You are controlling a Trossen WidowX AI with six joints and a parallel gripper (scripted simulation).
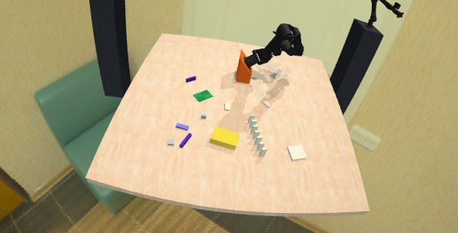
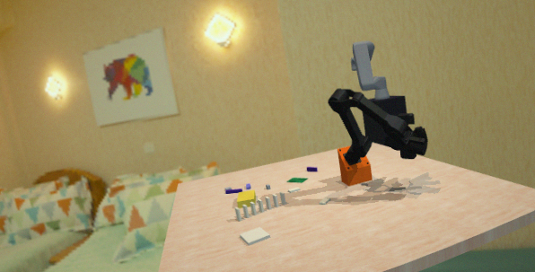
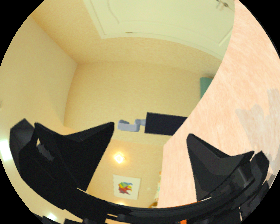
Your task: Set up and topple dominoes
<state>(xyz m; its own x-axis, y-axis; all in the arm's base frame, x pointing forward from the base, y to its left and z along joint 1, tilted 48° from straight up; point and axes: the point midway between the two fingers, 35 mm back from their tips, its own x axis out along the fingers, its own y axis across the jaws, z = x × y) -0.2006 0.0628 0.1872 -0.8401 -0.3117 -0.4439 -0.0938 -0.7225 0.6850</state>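
Now: gripper tip 430 mm short of the green tile, 390 mm to the left of it and 210 mm above it. Also, from my gripper tip: white flat tile 760 mm ahead, 90 mm to the left, 200 mm below; yellow block 720 mm ahead, 260 mm to the right, 190 mm below.
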